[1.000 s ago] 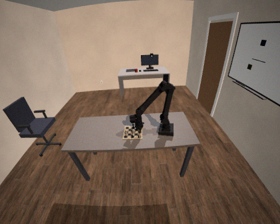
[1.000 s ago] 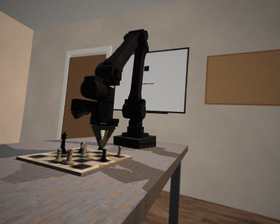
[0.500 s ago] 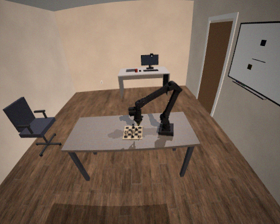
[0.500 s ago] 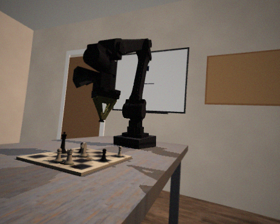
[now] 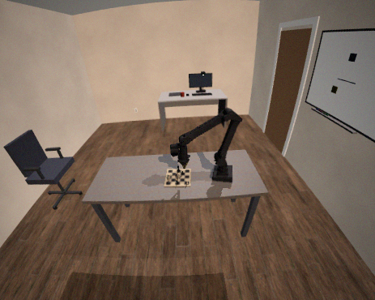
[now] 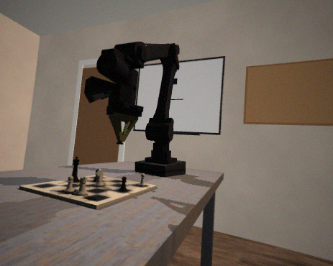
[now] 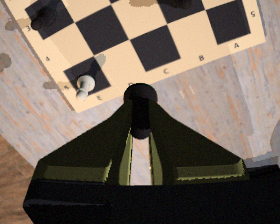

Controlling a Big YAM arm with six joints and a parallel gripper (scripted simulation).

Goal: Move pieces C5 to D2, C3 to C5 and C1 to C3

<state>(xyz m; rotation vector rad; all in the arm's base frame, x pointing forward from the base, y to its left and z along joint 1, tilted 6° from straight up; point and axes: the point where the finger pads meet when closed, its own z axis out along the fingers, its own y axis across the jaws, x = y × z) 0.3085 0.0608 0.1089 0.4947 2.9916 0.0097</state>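
The white rook lies 140 mm ahead of my hand, 100 mm below it and 40 mm to the left of it. Also, from my hand: tall black piece 90 mm below, 80 mm to the right, 70 mm ahead; then chessboard 120 mm below, 60 mm ahead.
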